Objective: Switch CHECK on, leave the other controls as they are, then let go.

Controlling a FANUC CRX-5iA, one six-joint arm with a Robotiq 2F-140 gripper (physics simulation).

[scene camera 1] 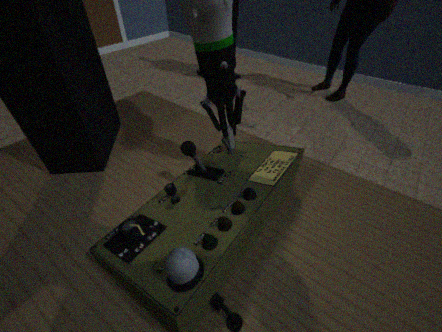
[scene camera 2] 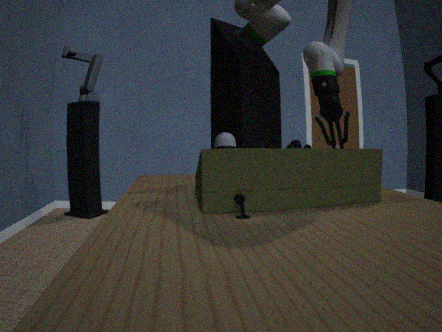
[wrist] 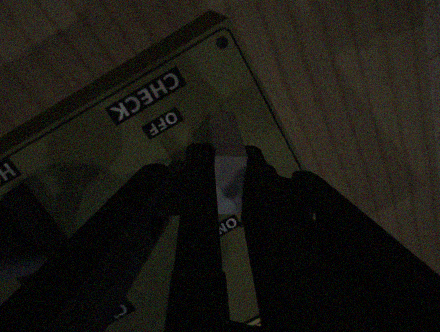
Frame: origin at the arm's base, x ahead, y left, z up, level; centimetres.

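Seen in the pictures: gripper, fingertip midpoint: [scene camera 1: 231, 145] [wrist: 220, 133]; arm's base at its link origin: [scene camera 2: 246, 42].
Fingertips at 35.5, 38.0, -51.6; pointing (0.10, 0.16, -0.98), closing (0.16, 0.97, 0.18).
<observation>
Pixels of each thing's top centre, then the offset from my fingertips to it, as dx, dy, dz. "*": a spot on its surface instead.
- CHECK label at its top centre: [wrist: 145, 97] -2.6, -4.3, -1.7
- OFF label at a spot on its surface: [wrist: 162, 123] * -0.8, -3.6, -1.2
- black ball lever at its top centre: [scene camera 1: 187, 142] +1.8, -15.5, +8.1
- small toggle at its top centre: [scene camera 1: 171, 186] +11.5, -24.4, +4.6
- rotary knob at its top centre: [scene camera 1: 129, 224] +16.1, -35.5, +3.8
- white dome at a spot on its surface: [scene camera 1: 182, 266] * +32.2, -30.7, +9.6
- yellow note at a spot on its surface: [scene camera 1: 273, 168] * +19.0, -0.2, +5.3
- side lever at a spot on its surface: [scene camera 2: 240, 205] [scene camera 1: 229, 316] * +38.1, -25.1, -5.9
The green control box [scene camera 1: 212, 195] [scene camera 2: 295, 180] [wrist: 255, 117] lies on the wooden table. In the wrist view, the CHECK label [wrist: 146, 95] and the OFF label [wrist: 162, 123] show at one corner of the panel, and the ON label [wrist: 229, 225] shows between the fingers. My gripper [scene camera 1: 229, 145] [scene camera 2: 338, 146] [wrist: 220, 133] is shut and empty, pointing down, with its pale fingertips low at the panel's CHECK end, between the OFF and ON labels. The CHECK lever itself is hidden by the fingers, so its position and any contact cannot be told.
A black ball lever [scene camera 1: 188, 148] stands beside the gripper. Farther along are a small toggle [scene camera 1: 171, 189], a rotary knob [scene camera 1: 132, 229], a white dome [scene camera 1: 182, 266], several round buttons and a yellow note [scene camera 1: 273, 168]. A side lever [scene camera 1: 226, 312] [scene camera 2: 240, 205] sticks out. A dark pillar [scene camera 1: 60, 90] stands behind.
</observation>
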